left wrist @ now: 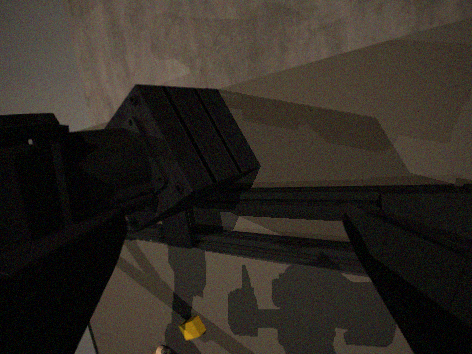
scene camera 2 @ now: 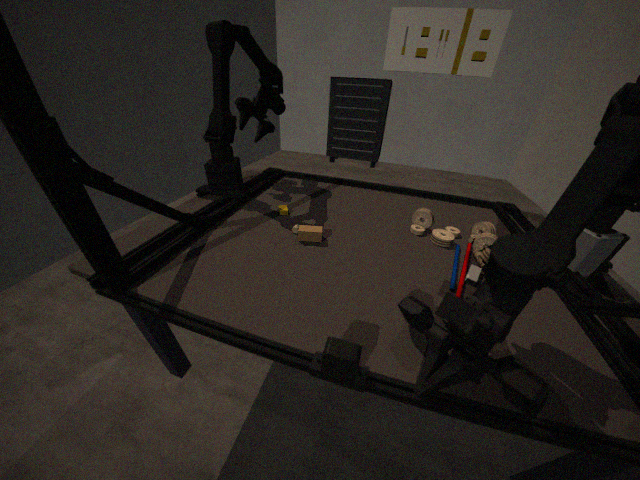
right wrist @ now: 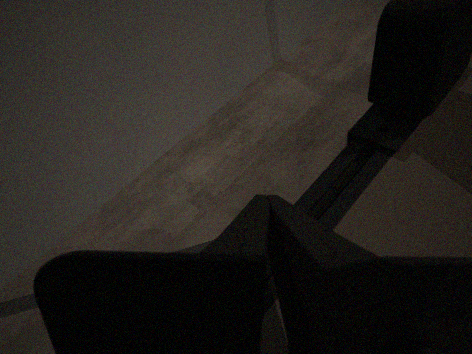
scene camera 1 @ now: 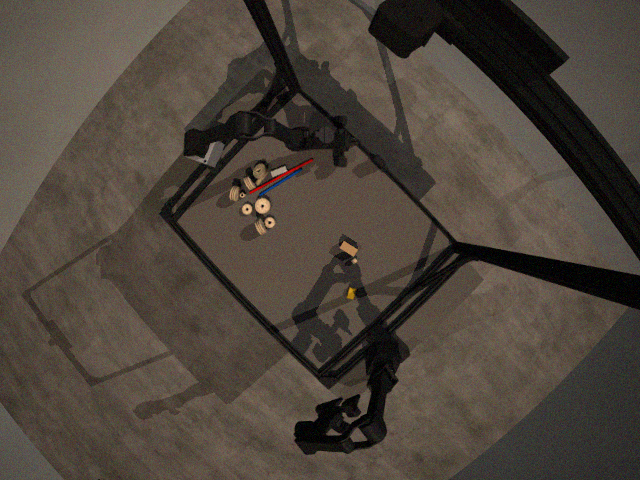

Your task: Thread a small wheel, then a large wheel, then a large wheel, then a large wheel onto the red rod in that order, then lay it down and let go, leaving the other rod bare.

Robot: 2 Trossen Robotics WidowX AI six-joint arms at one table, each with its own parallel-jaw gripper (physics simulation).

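Frame: origin at the left arm's base, x back, y right, z up, level; metres.
Seen in the pictures: left gripper, fingertip midpoint: [left wrist: 236, 216] [scene camera 2: 248, 136] [scene camera 1: 350, 396]; right gripper, fingertip midpoint: [scene camera 2: 416, 394] [right wrist: 265, 205] [scene camera 1: 360, 141]; left arm's base at its link origin: [left wrist: 134, 166] [scene camera 2: 222, 160] [scene camera 1: 384, 367]; right arm's base at its link origin: [scene camera 2: 592, 226] [scene camera 1: 200, 147].
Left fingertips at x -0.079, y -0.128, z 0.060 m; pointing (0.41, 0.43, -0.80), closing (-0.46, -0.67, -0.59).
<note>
Pixels of each thing's top centre, then the offset from my left fingertips to it.
- red rod at its top centre: [scene camera 2: 464, 269] [scene camera 1: 280, 176] dx -0.531, dy +0.642, dz -0.158 m
- blue rod at its top centre: [scene camera 2: 456, 263] [scene camera 1: 280, 182] dx -0.524, dy +0.620, dz -0.158 m
- wooden block at its top centre: [scene camera 2: 310, 228] [scene camera 1: 348, 248] dx -0.199, dy +0.479, dz -0.138 m
- yellow cube at its top centre: [left wrist: 188, 330] [scene camera 2: 283, 207] [scene camera 1: 351, 293] dx -0.130, dy +0.326, dz -0.153 m
- small white box at its top centre: [scene camera 2: 474, 272] [scene camera 1: 278, 171] dx -0.543, dy +0.656, dz -0.156 m
The red rod [scene camera 1: 282, 176] [scene camera 2: 464, 270] lies flat on the table beside the blue rod [scene camera 1: 280, 183] [scene camera 2: 455, 267]. Several pale wooden wheels lie around their far ends: a large one [scene camera 1: 262, 206] [scene camera 2: 443, 236] lies flat, a small one [scene camera 1: 270, 222] [scene camera 2: 417, 230] lies beside another large one [scene camera 1: 260, 227] [scene camera 2: 422, 218], and more [scene camera 1: 248, 183] [scene camera 2: 483, 230] are bunched by the rods. My right gripper [scene camera 1: 339, 158] [scene camera 2: 414, 307] [right wrist: 265, 205] is shut and empty, low near the rods' near ends. My left gripper [scene camera 1: 341, 406] [scene camera 2: 253, 121] is open and empty, raised high outside the table frame.
A wooden block [scene camera 1: 349, 248] [scene camera 2: 310, 233] and a yellow cube [scene camera 1: 350, 293] [scene camera 2: 283, 209] [left wrist: 192, 327] lie on the left arm's side. A small white box [scene camera 1: 279, 170] [scene camera 2: 473, 272] lies by the red rod. A black frame [scene camera 1: 223, 276] [scene camera 2: 237, 333] rims the table. A dark cabinet [scene camera 2: 358, 119] stands at the back wall.
</note>
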